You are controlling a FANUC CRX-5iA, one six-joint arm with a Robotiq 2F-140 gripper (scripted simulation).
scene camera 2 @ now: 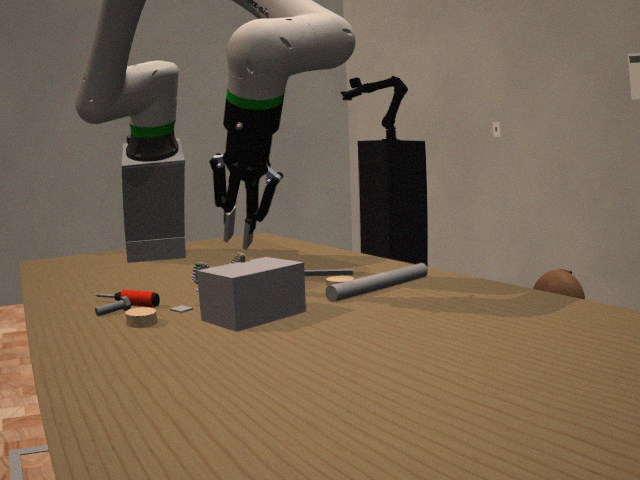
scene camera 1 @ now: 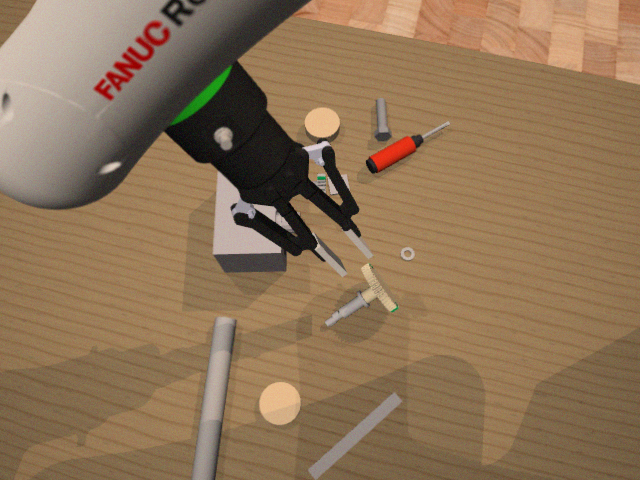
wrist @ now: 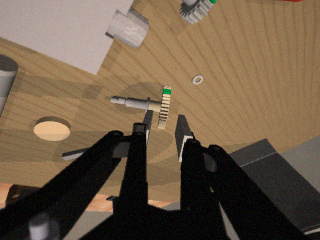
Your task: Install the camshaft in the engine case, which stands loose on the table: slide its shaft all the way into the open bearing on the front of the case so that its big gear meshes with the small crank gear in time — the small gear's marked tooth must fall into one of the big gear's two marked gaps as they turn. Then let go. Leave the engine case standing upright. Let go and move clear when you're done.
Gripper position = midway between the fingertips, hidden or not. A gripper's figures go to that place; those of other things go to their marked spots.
Scene:
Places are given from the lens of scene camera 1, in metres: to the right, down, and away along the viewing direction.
gripper (scene camera 1: 354, 259): 0.04, 0.03, 0.68
camshaft (scene camera 1: 378, 288): 0.08, 0.06, 0.70
red screwdriver (scene camera 1: 399, 150): 0.12, -0.14, 0.81
grey engine case (scene camera 1: 237, 248): -0.11, 0.01, 0.71
The marked spots on the red screwdriver and the grey engine case are 0.29 m apart.

